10 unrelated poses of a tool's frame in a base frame.
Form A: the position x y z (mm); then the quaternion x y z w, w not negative.
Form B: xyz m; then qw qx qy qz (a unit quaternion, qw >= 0). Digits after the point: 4 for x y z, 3 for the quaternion.
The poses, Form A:
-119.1, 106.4, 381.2, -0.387, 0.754, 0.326, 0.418
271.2, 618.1, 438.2, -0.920, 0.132, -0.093, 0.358
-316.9, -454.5, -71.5, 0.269, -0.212, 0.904, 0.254
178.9, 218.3, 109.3, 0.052, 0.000, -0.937, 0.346
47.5, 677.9, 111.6, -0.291, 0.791, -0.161, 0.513
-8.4, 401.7, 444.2, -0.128, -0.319, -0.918, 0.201
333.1, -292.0, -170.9, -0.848, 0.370, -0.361, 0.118
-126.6, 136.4, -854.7, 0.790, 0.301, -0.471, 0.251
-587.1, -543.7, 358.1, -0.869, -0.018, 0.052, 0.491
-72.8, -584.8, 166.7, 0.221, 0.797, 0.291, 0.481
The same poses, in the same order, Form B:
-0.1191, 0.1064, 0.3812, 0.418, -0.387, 0.754, 0.326
0.2712, 0.6181, 0.4382, 0.358, -0.920, 0.132, -0.093
-0.3169, -0.4545, -0.0715, 0.254, 0.269, -0.212, 0.904
0.1789, 0.2183, 0.1093, 0.346, 0.052, 0.000, -0.937
0.0475, 0.6779, 0.1116, 0.513, -0.291, 0.791, -0.161
-0.0084, 0.4017, 0.4442, 0.201, -0.128, -0.319, -0.918
0.3331, -0.2920, -0.1709, 0.118, -0.848, 0.370, -0.361
-0.1266, 0.1364, -0.8547, 0.251, 0.790, 0.301, -0.471
-0.5871, -0.5437, 0.3581, 0.491, -0.869, -0.018, 0.052
-0.0728, -0.5848, 0.1667, 0.481, 0.221, 0.797, 0.291

